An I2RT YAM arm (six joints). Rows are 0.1 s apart.
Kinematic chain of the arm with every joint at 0, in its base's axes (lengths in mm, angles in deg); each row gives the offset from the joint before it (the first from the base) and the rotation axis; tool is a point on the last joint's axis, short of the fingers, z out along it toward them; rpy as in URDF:
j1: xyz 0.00 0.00 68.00 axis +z
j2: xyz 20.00 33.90 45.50 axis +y
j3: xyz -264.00 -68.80 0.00 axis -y
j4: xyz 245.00 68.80 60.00 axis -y
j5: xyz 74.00 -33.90 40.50 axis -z
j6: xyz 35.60 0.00 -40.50 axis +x
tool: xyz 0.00 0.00 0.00 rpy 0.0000 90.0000 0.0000
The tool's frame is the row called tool.
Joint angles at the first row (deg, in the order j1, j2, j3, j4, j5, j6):
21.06 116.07 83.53 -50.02 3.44 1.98
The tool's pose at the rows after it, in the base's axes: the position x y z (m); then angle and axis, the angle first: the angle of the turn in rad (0 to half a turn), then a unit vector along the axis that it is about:
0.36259 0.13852 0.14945 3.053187 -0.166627 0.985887 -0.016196
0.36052 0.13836 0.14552 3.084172 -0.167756 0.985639 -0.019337
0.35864 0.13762 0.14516 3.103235 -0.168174 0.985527 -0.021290
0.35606 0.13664 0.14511 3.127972 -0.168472 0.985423 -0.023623
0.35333 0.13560 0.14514 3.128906 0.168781 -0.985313 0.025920
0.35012 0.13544 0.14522 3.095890 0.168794 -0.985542 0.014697
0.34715 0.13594 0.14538 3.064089 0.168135 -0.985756 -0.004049
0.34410 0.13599 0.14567 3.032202 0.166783 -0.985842 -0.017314
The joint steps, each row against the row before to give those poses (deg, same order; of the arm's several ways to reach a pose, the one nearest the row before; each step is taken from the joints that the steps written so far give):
0.11 1.73 0.00 -1.11 -0.61 -0.11
0.09 0.59 0.00 -1.23 0.00 0.00
0.00 0.04 0.00 -1.07 0.00 -0.02
0.00 0.00 0.00 -1.44 -0.02 0.00
0.00 0.00 0.00 -1.53 -0.05 0.00
0.00 0.00 0.00 -1.60 -1.63 0.00
0.00 0.00 0.00 -1.35 -2.47 0.00
0.00 0.00 0.00 -1.49 -1.86 0.04

